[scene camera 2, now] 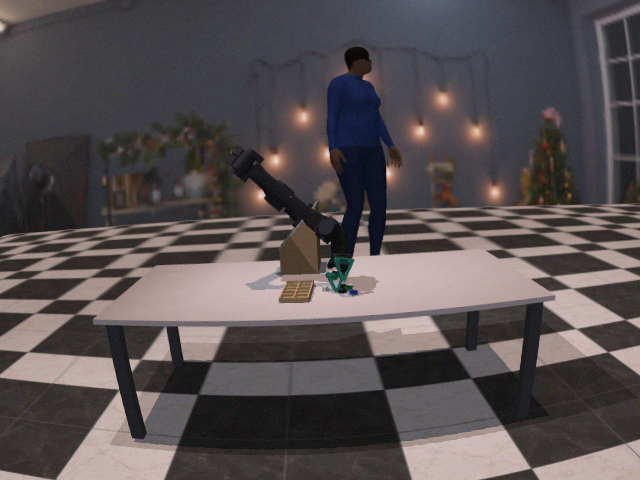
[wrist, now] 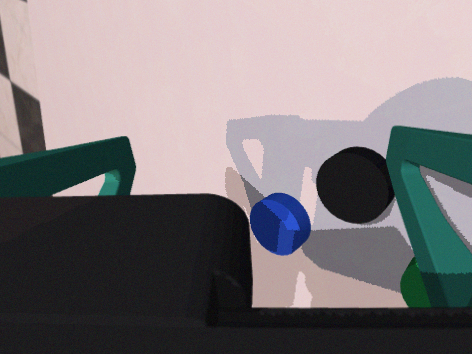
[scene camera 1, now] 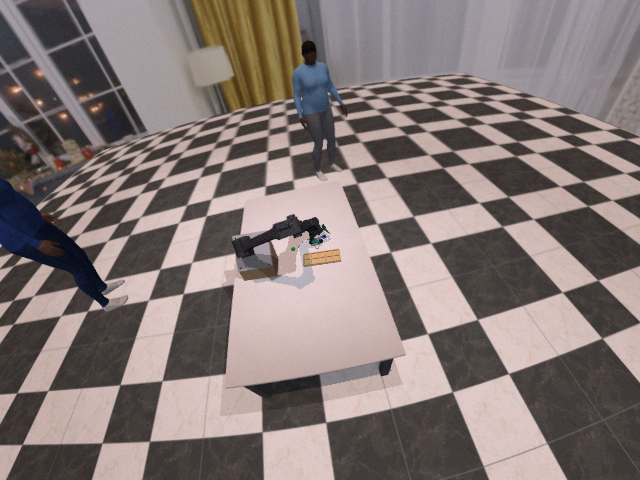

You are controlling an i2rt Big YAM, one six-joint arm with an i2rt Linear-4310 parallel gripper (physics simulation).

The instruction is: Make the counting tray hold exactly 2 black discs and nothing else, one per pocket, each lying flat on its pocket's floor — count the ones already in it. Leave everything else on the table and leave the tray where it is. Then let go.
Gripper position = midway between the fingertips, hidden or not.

Note:
My gripper [scene camera 2: 339, 286] is open, with nothing in its grasp. Also in view: a blue disc [wrist: 279, 222].
My gripper is seen too in the wrist view [wrist: 256, 147].

